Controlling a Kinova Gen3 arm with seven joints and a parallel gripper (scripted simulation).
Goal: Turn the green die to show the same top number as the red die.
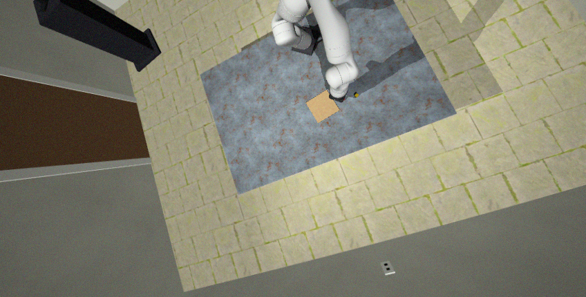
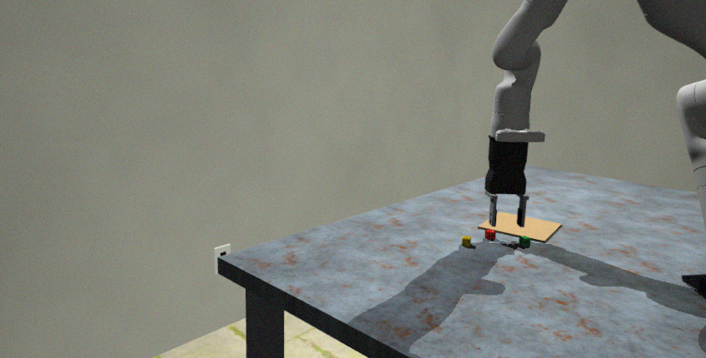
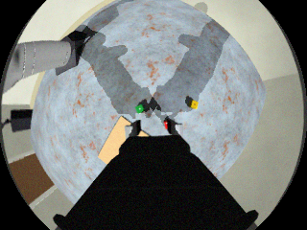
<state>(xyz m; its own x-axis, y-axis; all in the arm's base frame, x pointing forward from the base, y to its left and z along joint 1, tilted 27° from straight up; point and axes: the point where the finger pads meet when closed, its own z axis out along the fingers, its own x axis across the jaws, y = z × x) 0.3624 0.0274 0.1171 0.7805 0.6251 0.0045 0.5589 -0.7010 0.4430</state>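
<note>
My gripper is now 30 mm short of the red die, 20 mm to the right of it and 40 mm above it. Round my hand: tan mat (100 mm to the right, 50 mm below); then yellow die (50 mm ahead, 80 mm to the left, 40 mm below); then green die (40 mm behind, 10 mm to the left, 40 mm below).
</note>
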